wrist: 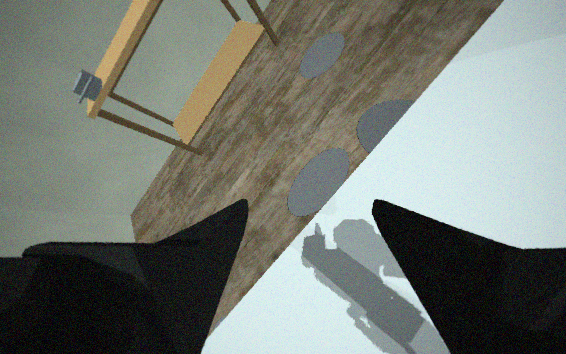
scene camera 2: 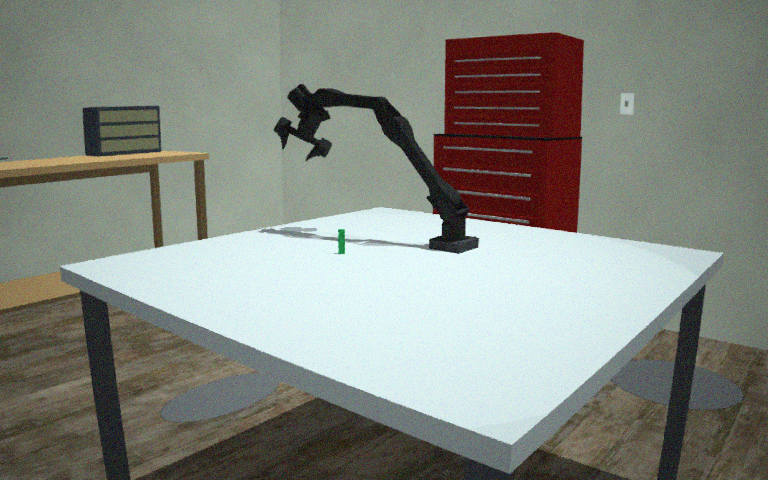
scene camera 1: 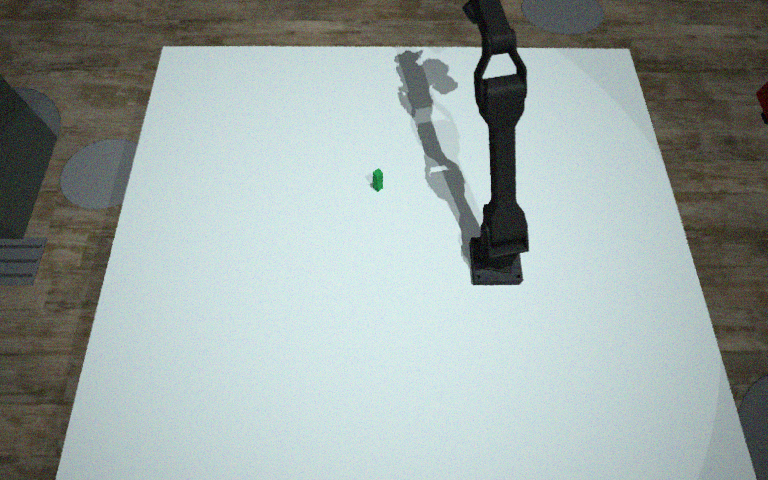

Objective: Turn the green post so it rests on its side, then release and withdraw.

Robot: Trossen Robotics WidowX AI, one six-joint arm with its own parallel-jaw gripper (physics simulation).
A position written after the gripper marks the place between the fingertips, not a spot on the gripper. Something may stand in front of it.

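Note:
The gripper (scene camera 2: 294, 154) can be seen, and the wrist view shows the gripper (wrist: 309, 205) too.

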